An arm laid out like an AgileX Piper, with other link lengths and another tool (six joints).
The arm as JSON. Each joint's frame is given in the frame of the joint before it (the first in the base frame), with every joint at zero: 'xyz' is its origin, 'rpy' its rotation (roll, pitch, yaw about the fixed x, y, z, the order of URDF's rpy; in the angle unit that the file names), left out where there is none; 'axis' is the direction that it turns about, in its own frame. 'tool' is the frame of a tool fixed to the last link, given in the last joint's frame.
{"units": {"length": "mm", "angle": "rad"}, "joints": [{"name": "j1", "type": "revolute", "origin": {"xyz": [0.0, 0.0, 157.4], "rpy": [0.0, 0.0, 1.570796]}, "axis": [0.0, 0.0, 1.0]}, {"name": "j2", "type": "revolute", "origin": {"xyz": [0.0, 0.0, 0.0], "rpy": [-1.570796, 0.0, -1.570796]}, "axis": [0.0, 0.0, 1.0]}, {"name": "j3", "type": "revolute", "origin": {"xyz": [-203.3, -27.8, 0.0]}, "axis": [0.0, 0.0, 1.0]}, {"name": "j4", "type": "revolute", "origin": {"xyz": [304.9, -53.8, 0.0], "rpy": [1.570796, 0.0, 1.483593]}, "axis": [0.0, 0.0, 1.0]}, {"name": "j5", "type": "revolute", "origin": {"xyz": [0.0, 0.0, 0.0], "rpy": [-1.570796, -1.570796, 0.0]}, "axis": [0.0, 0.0, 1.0]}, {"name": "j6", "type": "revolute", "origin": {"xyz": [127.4, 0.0, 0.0], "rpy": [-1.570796, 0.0, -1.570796]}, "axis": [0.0, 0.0, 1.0]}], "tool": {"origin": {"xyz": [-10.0, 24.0, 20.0], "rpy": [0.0, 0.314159, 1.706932]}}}
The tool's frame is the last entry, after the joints.
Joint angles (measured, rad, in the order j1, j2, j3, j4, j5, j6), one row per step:
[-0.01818 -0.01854 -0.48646 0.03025 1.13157 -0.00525]
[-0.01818 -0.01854 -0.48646 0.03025 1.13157 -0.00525]
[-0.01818 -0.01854 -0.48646 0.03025 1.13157 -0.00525]
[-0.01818 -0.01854 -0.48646 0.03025 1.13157 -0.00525]
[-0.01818 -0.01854 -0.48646 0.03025 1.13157 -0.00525]
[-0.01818 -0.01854 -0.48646 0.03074 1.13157 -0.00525]
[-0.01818 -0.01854 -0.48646 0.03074 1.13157 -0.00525]
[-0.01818 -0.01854 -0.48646 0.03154 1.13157 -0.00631]
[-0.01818 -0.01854 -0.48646 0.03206 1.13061 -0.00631]
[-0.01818 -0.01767 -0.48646 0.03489 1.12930 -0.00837]
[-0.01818 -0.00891 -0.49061 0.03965 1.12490 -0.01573]
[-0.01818 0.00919 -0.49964 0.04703 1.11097 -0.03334]
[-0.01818 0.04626 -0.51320 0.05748 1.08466 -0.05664]
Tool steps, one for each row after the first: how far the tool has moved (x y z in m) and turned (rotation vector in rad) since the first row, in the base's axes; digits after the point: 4 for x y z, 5 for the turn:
[0.0000 0.0000 0.0000 0.00000 0.00000 0.00000]
[0.0000 0.0000 0.0000 0.00000 0.00000 0.00000]
[0.0000 0.0000 0.0000 0.00000 0.00000 0.00000]
[0.0000 0.0000 0.0000 0.00000 0.00000 0.00000]
[0.0000 0.0001 0.0000 0.00041 -0.00001 0.00027]
[0.0000 0.0001 0.0000 0.00041 -0.00001 0.00027]
[0.0000 0.0002 0.0000 0.00016 -0.00003 0.00126]
[0.0001 0.0002 0.0001 0.00059 -0.00100 0.00153]
[0.0004 0.0006 0.0001 0.00119 -0.00151 0.00413]
[0.0017 0.0012 0.0008 -0.00108 -0.00150 0.01040]
[0.0046 0.0019 0.0032 -0.00983 -0.00683 0.02294]
[0.0109 0.0029 0.0055 -0.02040 -0.01045 0.03919]

